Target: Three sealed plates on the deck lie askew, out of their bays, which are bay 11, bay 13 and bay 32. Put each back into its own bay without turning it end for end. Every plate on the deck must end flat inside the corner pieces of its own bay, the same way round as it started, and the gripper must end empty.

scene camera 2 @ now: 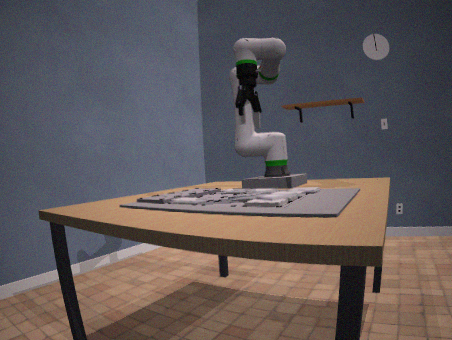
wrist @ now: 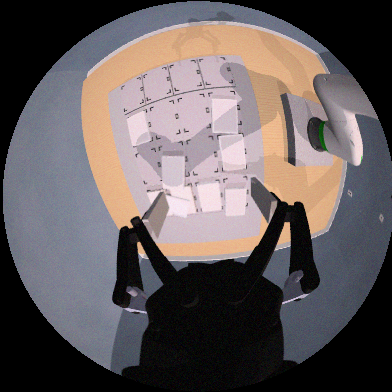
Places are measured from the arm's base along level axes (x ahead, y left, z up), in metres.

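Pixels of known places: gripper, fingertip midpoint: (scene camera 2: 250,126) (wrist: 208,192); arm's base at its link origin: (scene camera 2: 277,176) (wrist: 317,133).
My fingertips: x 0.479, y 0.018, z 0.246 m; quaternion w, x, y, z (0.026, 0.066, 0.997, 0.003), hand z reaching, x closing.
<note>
For each thing: its middle in the pictures, then the offset to it from my fingertips. "spot": a spot on its surface instead. Level surfaces: height alone.
- deck at its surface level: 0.289 m down
- white plate at the middle of its body: (wrist: 172,172) (scene camera 2: 247,196) 0.276 m down, 0.146 m ahead, 0.020 m left
- skewed plate at the middle of its body: (scene camera 2: 276,195) (wrist: 172,205) 0.269 m down, 0.198 m ahead, 0.147 m left
- slightly offset plate at the middle of its body: (wrist: 235,201) (scene camera 2: 304,190) 0.282 m down, 0.049 m back, 0.207 m left
- wooden table at its surface level: 0.301 m down
- ridge line at a spot on its surface: (wrist: 200,89) spot: 0.283 m down, 0.049 m back, 0.243 m right
My gripper (scene camera 2: 250,112) (wrist: 208,192) is open and empty, high above the deck (scene camera 2: 342,202) (wrist: 200,231). In the wrist view, a white plate (wrist: 173,167) near the deck's middle lies across bay corner pieces, with a dark edge showing. Below it, a skewed plate (wrist: 178,206) overlaps another plate (wrist: 186,194). Beside these are a plate (wrist: 209,196) and a slightly offset plate (wrist: 235,201). A plate (wrist: 138,128) sits at the left, and two plates (wrist: 224,115) (wrist: 232,152) at the right, the lower one slightly turned. The bay numbers are too small to read.
The deck lies on the wooden table (scene camera 2: 300,227) (wrist: 100,160). The robot's grey base block (scene camera 2: 252,183) (wrist: 302,130) stands beside the deck. A ridge line (wrist: 200,89) crosses the deck near the far row of bays. A wall shelf (scene camera 2: 325,104) hangs behind.
</note>
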